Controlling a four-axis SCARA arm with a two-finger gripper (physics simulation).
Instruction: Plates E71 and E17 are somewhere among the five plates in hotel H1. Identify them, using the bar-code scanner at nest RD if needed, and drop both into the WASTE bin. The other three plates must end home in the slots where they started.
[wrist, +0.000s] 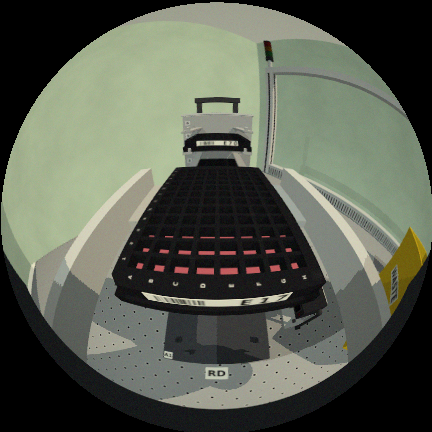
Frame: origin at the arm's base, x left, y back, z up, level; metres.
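Where they show: gripper, fingertip midpoint: (216, 176).
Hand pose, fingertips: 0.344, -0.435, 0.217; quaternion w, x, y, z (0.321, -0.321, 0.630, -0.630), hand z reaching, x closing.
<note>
Each offset is from my fingertips to the top centre of the thing, as dx, dy, dz. "pt": to the spot under its first point. Level surfaces: height alone.
Plate E17 @[-0.019, +0.014, -0.003] (218, 297), black with pink wells in its rows near the label, fills the middle of the view, its bar-code label facing the camera. My gripper (216, 176) is shut on it, a grey finger along each side. The plate is level and held above nest RD @[-0.032, +0.023, -0.135] (217, 337), whose dark front part shows below it. Plate E70 @[+0.118, -0.086, +0.018] (217, 143) sits in the grey hotel (217, 122) behind. The yellow WASTE bin (407, 270) shows at the right edge. No label E71 is readable; the hotel's lower part is hidden behind E17.
A small black device @[-0.114, -0.069, -0.122] (311, 306) on a bracket stands right of the nest, partly hidden by the plate; I cannot tell whether it is the scanner. A signal light @[pt +0.349, -0.573, +0.527] (268, 51) on a post stands at the back right. The perforated deck @[dz -0.204] (127, 372) lies below.
</note>
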